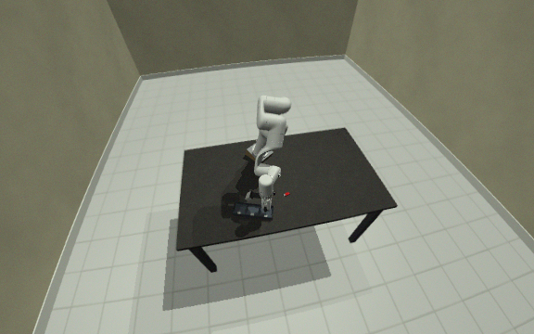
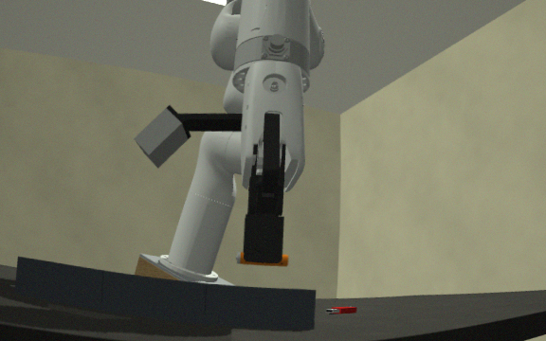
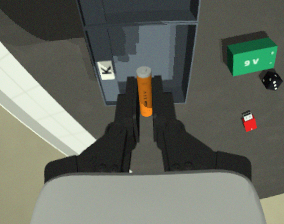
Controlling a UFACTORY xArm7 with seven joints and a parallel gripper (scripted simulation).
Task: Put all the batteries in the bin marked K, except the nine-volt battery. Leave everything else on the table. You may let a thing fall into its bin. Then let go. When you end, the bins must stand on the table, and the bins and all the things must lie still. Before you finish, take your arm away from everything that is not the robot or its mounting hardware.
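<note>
Now: the dark blue bin 3 cm behind my hand, 8 cm to the right of it and 6 cm below it. Round my hand: green nine-volt battery 11 cm behind, 4 cm to the left, 7 cm below; black die 13 cm behind, 9 cm to the left, 7 cm below; orange cylindrical battery 2 cm below.
</note>
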